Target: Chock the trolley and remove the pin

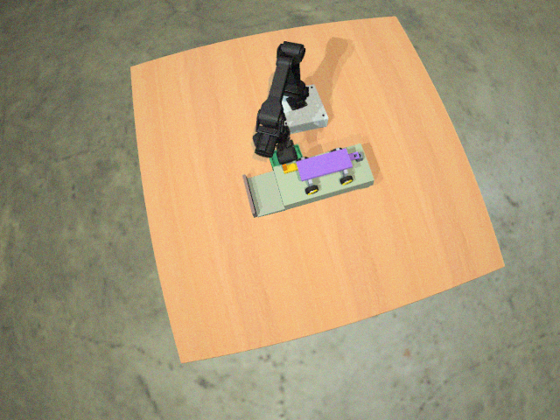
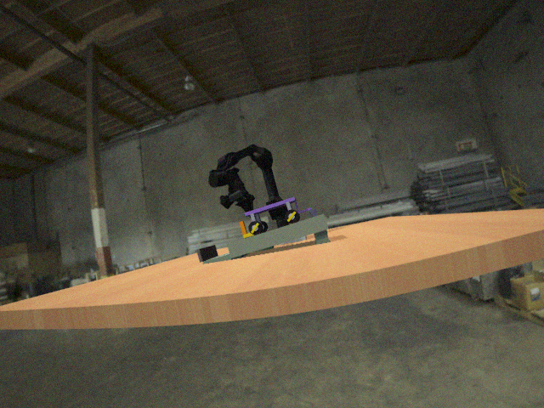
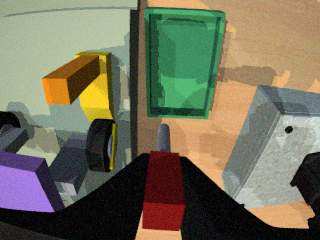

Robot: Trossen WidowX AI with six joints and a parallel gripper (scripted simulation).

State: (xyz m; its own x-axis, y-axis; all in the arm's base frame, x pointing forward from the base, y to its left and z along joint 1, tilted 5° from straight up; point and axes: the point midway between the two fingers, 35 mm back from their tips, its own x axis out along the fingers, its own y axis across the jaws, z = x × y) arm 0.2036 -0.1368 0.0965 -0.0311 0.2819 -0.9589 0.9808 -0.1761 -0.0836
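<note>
Now: the red-headed stop pin right at my gripper tip. Round my gripper tip: yellow chock (6 cm ahead, 1 cm to the right, 5 cm below); purple trolley (12 cm ahead, 8 cm to the left, 3 cm below); green tray (1 cm behind, 14 cm below).
</note>
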